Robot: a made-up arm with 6 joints.
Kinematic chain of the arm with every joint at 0, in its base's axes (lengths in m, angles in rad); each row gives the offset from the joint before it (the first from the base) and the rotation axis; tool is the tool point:
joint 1: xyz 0 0 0.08 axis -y
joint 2: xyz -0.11 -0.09 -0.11 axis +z
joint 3: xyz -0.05 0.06 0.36 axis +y
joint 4: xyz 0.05 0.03 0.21 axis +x
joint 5: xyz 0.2 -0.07 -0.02 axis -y
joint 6: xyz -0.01 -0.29 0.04 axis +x
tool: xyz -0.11 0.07 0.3
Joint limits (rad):
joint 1: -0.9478..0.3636
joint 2: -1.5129..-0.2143
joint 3: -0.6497..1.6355
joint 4: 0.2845..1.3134
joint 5: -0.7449..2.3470
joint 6: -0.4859..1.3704
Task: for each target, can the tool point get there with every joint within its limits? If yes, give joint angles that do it. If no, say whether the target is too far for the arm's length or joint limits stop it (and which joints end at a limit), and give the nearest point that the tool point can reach.
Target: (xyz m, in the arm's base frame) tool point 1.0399 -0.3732 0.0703
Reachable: no: joint limits stop it (at a limit: joint 1, joint 2, joint 4, joint 5) | nearest point 0.6205 -0.3909 0.2186 | short by 0.445 m
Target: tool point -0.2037 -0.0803 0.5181
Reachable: yes | joints -0.3766 -1.1601 0.6623 0.8400 0.8791 0.1571
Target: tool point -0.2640 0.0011 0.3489
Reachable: yes | joints -0.0079 -1.0788 -0.2035 0.5999 1.2718 -0.1367
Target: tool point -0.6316 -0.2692 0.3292
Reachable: yes | joints 0.2523 -1.1522 0.1637 0.4379 0.4691 0.8347
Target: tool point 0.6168 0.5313 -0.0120
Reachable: no: joint limits stop it (at a limit: joint 1, joint 2, joint 3, joint 4) | nearest point 0.2539 0.3001 0.0849 | short by 0.441 m
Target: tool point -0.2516 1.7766 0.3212
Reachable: no: too far | nearest point -0.1336 0.4542 0.2081 | short by 1.332 m
